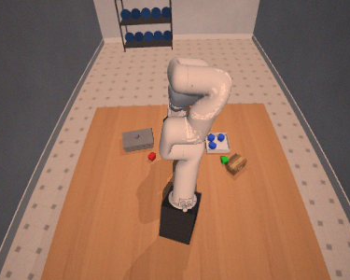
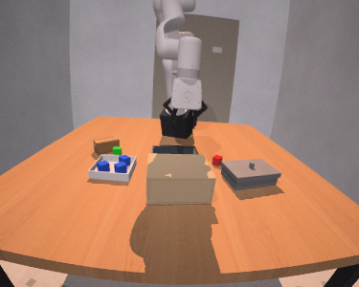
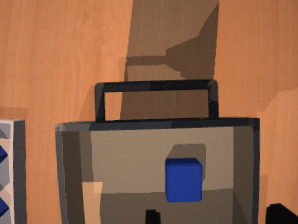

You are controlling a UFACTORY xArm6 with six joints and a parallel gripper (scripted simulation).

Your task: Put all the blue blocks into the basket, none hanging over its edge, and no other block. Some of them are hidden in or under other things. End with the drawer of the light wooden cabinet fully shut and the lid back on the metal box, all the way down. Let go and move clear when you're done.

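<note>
My gripper is now 30 mm to the left of the drawer and 150 mm above it. Also, from my hand: white basket 30 mm behind, 250 mm to the right, 170 mm below; light wooden cabinet 60 mm ahead, 30 mm to the right, 140 mm below; red block 40 mm behind, 170 mm to the left, 170 mm below.
</note>
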